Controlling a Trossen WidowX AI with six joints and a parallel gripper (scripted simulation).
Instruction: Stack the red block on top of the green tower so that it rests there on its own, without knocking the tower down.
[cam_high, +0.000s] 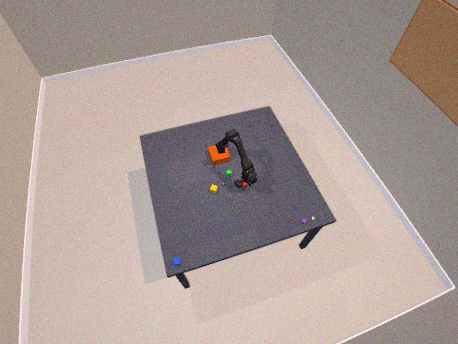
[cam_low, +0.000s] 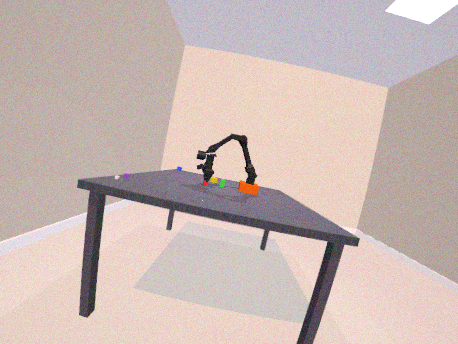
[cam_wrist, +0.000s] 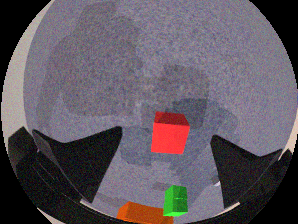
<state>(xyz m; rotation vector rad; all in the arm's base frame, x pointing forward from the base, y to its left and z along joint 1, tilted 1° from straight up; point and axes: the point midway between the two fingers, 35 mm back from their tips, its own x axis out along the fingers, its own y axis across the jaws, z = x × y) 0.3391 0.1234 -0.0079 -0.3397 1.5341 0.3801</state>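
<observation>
Now: the small red block 2 cm below my gripper tip. Also, from my gripper tip: tiny grey piece 17 cm to the right, 5 cm behind, 2 cm below; purple piece 40 cm ahead, 35 cm to the left, 2 cm below; yellow block 25 cm to the right, 1 cm below, 1 cm behind.
</observation>
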